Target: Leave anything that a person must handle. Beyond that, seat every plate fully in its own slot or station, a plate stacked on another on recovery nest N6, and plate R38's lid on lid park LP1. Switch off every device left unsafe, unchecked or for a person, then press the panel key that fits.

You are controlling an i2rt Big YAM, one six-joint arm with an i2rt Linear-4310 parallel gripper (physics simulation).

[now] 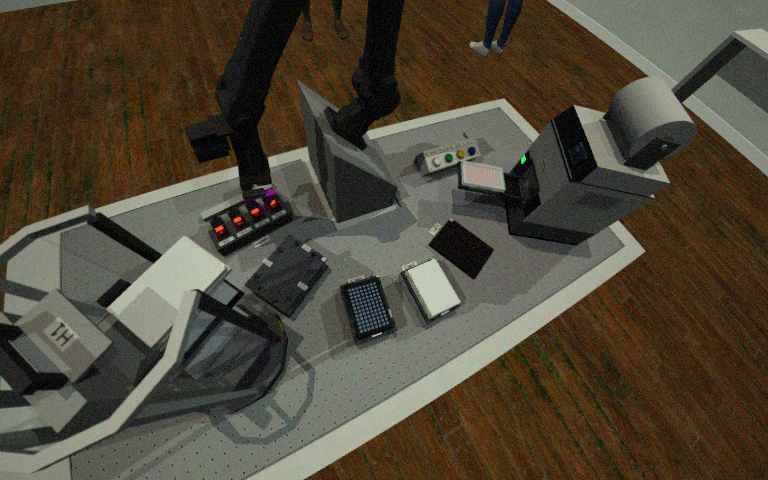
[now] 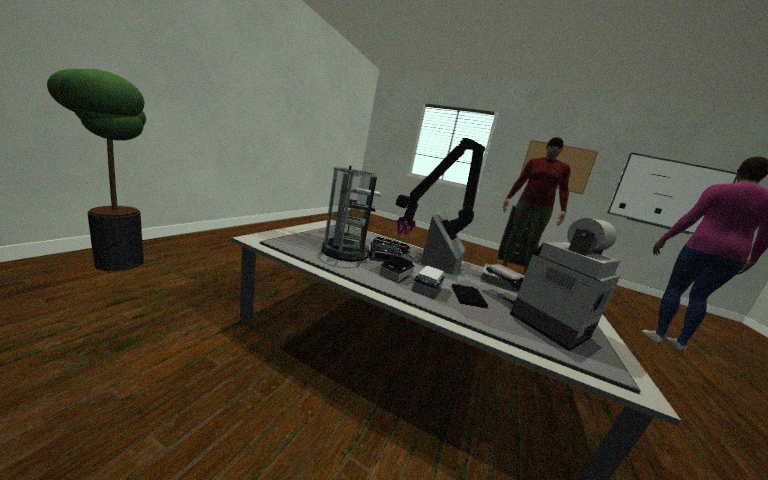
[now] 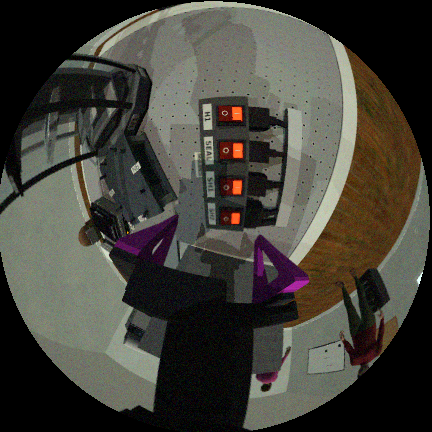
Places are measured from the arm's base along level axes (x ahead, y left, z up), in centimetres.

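Pixels of known places: gripper, fingertip midpoint: (image 1: 262,198) (image 2: 402,234) (image 3: 218,228); arm's base, origin of the base link: (image 1: 344,131) (image 2: 448,230).
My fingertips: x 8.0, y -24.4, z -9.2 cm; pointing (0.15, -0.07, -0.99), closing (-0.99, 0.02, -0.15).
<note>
For each thing: its top centre in the pictures, then the offset to it from my fingertips. "spot": a spot on its surface instead.
- mains switch strip, middle of its top: (image 3: 256,170) (image 1: 241,208) (image 2: 393,238) dy -6.5, dx -2.4, dz -5.1 cm
- SEAL, middle of its top: (image 3: 230,150) (image 1: 238,221) dy -8.1, dx +1.4, dz -5.1 cm
- SH1, middle of its top: (image 3: 230,187) (image 1: 255,212) dy -3.2, dx +0.1, dz -5.1 cm
- SH2, middle of its top: (image 3: 229,219) dy +1.6, dx -1.2, dz -5.1 cm
- nest N6, middle of its top: (image 3: 117,188) (image 1: 285,268) (image 2: 386,244) dy +0.9, dx +19.6, dz -2.8 cm
- dark well plate, middle of its top: (image 1: 368,306) (image 3: 100,224) (image 2: 399,261) dy +16.5, dx +34.4, dz -3.5 cm
- white-topped plate, middle of its top: (image 1: 433,285) (image 2: 431,272) dy +33.1, dx +35.6, dz -2.2 cm
- pinkish plate, middle of its top: (image 1: 483,174) (image 2: 505,270) dy +60.8, dx +11.5, dz +2.7 cm
- key panel, middle of its top: (image 1: 453,147) (image 2: 506,270) dy +61.0, dx -4.7, dz -2.0 cm
- white slab, middle of its top: (image 1: 167,287) (image 2: 368,190) dy -11.0, dx +28.7, dz +23.9 cm
- sealer, middle of its top: (image 1: 668,96) (image 2: 594,218) (image 3: 133,349) dy +83.9, dx +23.7, dz +35.2 cm
- black pad, surface spot: (image 1: 461,247) (image 2: 468,293) spot: dy +49.3, dx +26.8, dz -9.0 cm
My gripper (image 1: 261,195) (image 2: 405,227) (image 3: 218,228) is open and empty, above the SH2 end of the mains switch strip (image 1: 248,232) (image 3: 224,166). Its rockers H1 (image 3: 230,114), SEAL (image 3: 231,150), SH1 (image 3: 231,187) and SH2 (image 3: 230,218) glow orange on their I sides. The nest N6 (image 1: 288,274) (image 3: 131,182) is a dark tray with no plate on it. A dark well plate (image 1: 368,308) and a white-topped plate (image 1: 433,287) sit in nests. A pinkish plate (image 1: 482,176) lies on the sealer's tray. The key panel (image 1: 431,165) has white, green, yellow and blue keys.
The caged tower (image 1: 195,345) (image 2: 349,217) labelled H1 stands at the left, with a white slab (image 1: 175,277) jutting out. The wedge mount (image 1: 362,189) stands beside the strip. The sealer (image 1: 586,198) (image 2: 560,297) shows a green light. A black pad (image 1: 461,247) (image 2: 469,295) lies between. People stand behind.
</note>
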